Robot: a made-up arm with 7 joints.
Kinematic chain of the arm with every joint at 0, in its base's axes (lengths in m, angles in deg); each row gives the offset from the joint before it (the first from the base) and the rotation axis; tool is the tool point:
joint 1: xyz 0 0.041 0 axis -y
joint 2: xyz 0 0.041 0 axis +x
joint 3: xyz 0 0 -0.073 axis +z
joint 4: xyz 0 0 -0.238 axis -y
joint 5: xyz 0 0 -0.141 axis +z
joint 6: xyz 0 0 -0.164 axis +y
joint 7: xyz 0 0 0 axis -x
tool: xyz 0 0 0
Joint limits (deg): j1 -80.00..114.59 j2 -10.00..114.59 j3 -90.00..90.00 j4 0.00..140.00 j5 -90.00..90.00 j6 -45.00..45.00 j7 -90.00..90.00
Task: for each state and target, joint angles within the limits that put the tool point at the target. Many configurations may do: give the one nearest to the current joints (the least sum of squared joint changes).
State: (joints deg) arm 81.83 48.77 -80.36 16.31 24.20 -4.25 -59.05
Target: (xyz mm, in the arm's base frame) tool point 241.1 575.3 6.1
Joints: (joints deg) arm 81.75 90.62 -80.51 53.90 24.20 -4.25 -59.05
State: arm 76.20 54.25 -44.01 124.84 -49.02 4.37 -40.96
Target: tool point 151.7 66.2 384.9
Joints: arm 114.59 16.40 -19.10 95.55 -49.02 4.37 -40.96
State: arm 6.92 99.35 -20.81 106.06 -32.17 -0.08 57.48
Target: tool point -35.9 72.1 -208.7
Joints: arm -33.25 63.37 -64.64 139.75 -32.17 -0.08 57.48
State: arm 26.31 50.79 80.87 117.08 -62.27 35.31 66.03
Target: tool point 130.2 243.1 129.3
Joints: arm 10.25 64.92 47.09 133.31 -62.27 35.31 66.03
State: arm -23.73 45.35 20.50 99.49 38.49 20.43 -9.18
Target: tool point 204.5 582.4 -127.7
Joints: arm -6.98 67.89 23.25 51.24 38.49 20.43 -9.18
